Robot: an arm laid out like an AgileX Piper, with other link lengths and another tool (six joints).
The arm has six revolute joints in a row. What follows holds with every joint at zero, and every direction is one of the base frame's.
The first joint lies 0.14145 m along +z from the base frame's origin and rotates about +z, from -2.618 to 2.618 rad.
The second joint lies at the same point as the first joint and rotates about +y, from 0 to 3.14 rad.
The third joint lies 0.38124 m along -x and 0.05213 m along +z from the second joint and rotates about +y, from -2.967 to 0 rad.
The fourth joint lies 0.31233 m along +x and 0.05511 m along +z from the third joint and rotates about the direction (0.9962, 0, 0.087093), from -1.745 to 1.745 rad.
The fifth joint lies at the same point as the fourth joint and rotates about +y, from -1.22 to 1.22 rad.
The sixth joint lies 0.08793 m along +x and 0.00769 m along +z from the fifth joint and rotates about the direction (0.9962, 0, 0.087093), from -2.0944 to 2.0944 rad.
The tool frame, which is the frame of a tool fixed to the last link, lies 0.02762 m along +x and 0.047 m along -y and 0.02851 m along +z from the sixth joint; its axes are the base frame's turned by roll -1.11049, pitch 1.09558 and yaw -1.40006 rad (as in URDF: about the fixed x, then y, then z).
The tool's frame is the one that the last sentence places.
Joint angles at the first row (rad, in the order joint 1, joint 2, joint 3, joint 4, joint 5, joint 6):
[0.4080 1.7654 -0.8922 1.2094 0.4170 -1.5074]
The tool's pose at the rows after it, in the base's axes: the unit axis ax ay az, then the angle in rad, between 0 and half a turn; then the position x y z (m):
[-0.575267, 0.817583, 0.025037, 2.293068, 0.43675, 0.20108, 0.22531]
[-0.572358, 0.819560, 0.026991, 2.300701, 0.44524, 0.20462, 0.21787]
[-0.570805, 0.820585, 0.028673, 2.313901, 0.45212, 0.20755, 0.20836]
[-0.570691, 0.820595, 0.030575, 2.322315, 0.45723, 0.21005, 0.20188]
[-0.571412, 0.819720, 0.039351, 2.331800, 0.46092, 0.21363, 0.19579]
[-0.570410, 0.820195, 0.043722, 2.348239, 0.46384, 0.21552, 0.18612]
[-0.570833, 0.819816, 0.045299, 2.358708, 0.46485, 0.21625, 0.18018]
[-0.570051, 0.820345, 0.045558, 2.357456, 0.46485, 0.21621, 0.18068]
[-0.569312, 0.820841, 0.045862, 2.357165, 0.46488, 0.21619, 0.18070]
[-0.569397, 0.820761, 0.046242, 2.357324, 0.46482, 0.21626, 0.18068]
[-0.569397, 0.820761, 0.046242, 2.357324, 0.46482, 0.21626, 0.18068]
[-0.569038, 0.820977, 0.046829, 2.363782, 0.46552, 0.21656, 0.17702]
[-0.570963, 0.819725, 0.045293, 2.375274, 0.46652, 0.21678, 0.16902]
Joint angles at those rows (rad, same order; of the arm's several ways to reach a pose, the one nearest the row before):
[0.4080 1.7833 -0.9161 1.2201 0.4170 -1.5106]
[0.4080 1.8156 -0.9396 1.2261 0.4170 -1.5106]
[0.4080 1.8476 -0.9578 1.2282 0.4170 -1.5106]
[0.4080 1.8707 -0.9727 1.2282 0.4193 -1.5106]
[0.4080 1.8915 -0.9870 1.2301 0.4347 -1.5105]
[0.4080 1.9157 -0.9951 1.2319 0.4398 -1.5106]
[0.4080 1.9288 -0.9974 1.2319 0.4415 -1.5125]
[0.4080 1.9279 -0.9974 1.2339 0.4415 -1.5126]
[0.4080 1.9279 -0.9975 1.2357 0.4415 -1.5125]
[0.4080 1.9279 -0.9974 1.2357 0.4422 -1.5125]
[0.4080 1.9279 -0.9974 1.2357 0.4422 -1.5125]
[0.4080 1.9360 -0.9990 1.2357 0.4422 -1.5125]
[0.4080 1.9526 -0.9990 1.2398 0.4377 -1.5246]

